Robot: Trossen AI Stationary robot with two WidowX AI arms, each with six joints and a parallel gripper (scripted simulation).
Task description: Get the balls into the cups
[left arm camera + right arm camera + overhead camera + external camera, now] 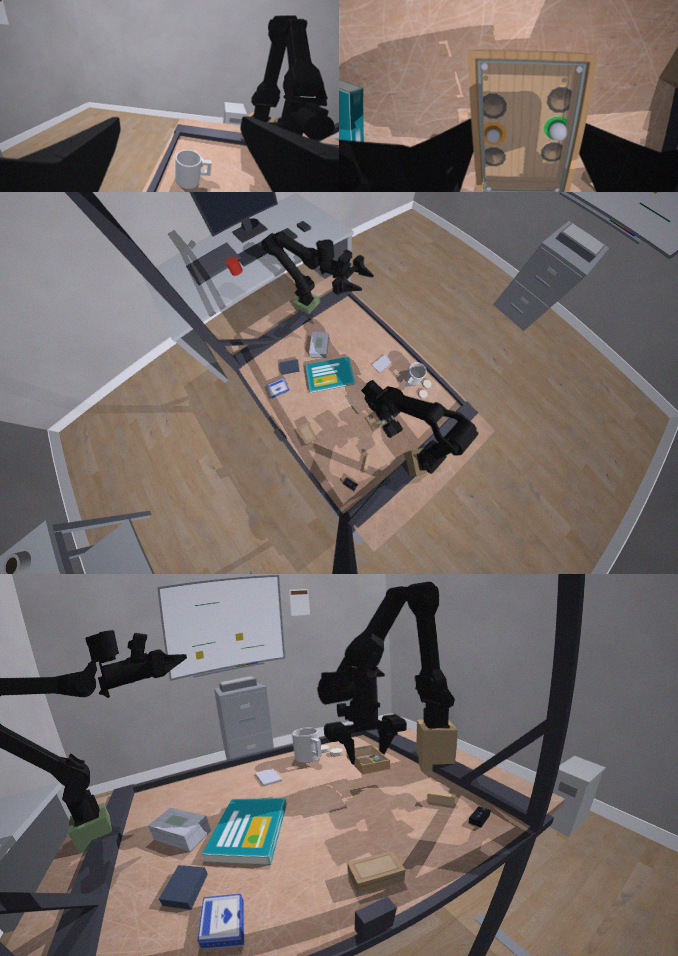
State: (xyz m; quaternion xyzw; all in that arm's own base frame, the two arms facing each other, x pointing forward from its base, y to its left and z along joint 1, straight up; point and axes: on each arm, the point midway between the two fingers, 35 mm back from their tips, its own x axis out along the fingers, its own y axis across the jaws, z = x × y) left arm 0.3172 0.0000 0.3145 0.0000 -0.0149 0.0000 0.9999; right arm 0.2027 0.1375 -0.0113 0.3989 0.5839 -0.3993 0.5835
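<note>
The covered wooden puzzle is 30 mm below my right hand. Also, from my right hand: dark blue box (450 mm to the left, 210 mm behind, 100 mm below).
</note>
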